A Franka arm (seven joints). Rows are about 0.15 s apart.
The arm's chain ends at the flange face. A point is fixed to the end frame.
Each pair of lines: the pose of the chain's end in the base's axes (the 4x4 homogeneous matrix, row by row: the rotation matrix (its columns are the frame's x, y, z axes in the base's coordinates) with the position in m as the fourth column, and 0 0 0 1 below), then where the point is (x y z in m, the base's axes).
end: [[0.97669, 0.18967, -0.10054, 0.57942], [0.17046, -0.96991, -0.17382, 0.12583], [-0.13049, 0.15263, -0.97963, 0.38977], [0, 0, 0, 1]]
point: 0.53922 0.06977 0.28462
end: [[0.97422, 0.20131, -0.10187, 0.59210], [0.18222, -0.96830, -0.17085, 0.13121], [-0.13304, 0.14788, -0.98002, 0.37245], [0, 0, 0, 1]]
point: 0.55219 0.07513 0.26719
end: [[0.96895, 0.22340, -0.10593, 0.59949], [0.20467, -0.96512, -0.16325, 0.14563], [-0.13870, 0.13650, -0.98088, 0.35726], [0, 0, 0, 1]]
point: 0.55997 0.08975 0.25175
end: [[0.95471, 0.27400, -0.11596, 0.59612], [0.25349, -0.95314, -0.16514, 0.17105], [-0.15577, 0.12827, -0.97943, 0.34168], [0, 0, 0, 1]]
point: 0.55748 0.11360 0.23669
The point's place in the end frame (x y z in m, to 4 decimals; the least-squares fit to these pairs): -0.0351 0.0307 0.1168
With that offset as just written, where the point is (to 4 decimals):
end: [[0.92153, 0.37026, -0.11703, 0.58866], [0.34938, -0.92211, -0.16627, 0.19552], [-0.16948, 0.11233, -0.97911, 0.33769], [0, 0, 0, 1]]
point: 0.5540 0.1355 0.2327
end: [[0.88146, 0.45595, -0.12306, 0.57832], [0.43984, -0.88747, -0.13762, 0.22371], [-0.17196, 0.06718, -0.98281, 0.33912], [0, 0, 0, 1]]
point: 0.5470 0.1650 0.2324
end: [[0.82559, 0.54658, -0.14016, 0.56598], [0.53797, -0.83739, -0.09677, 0.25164], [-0.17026, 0.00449, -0.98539, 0.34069], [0, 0, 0, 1]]
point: 0.5374 0.1957 0.2317
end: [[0.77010, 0.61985, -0.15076, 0.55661], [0.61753, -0.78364, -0.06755, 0.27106], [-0.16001, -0.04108, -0.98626, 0.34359], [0, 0, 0, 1]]
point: 0.5310 0.2174 0.2328
